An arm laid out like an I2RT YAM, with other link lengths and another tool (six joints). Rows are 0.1 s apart.
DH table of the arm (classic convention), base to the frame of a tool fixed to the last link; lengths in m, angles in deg. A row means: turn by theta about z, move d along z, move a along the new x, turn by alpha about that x. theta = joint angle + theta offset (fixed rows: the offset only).
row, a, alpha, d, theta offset
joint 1, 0.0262, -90, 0.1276, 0
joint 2, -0.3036, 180, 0, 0
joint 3, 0.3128, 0, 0, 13.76
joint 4, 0.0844, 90, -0.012, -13.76
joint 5, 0, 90, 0.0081, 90
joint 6, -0.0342, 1.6, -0.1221, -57.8
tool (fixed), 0, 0, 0.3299, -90
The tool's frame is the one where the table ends.
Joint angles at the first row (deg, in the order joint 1, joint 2, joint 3, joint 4, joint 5, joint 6):
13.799, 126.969, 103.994, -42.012, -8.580, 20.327
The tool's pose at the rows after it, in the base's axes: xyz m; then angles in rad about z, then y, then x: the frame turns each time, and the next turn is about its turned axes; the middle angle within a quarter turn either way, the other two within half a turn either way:
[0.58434 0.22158 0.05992 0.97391 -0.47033 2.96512]
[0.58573 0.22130 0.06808 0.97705 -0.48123 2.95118]
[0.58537 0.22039 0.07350 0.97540 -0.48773 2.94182]
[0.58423 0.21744 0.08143 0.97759 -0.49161 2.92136]
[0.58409 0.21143 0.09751 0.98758 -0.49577 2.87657]
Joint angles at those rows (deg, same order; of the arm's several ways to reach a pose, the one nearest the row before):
13.799, 126.418, 104.151, -41.925, -8.706, 20.358
13.799, 125.525, 103.951, -41.660, -8.526, 20.478
13.800, 124.615, 103.335, -41.321, -8.278, 20.741
13.800, 123.130, 102.307, -40.907, -7.533, 20.831
13.799, 120.739, 101.261, -40.570, -5.905, 20.658

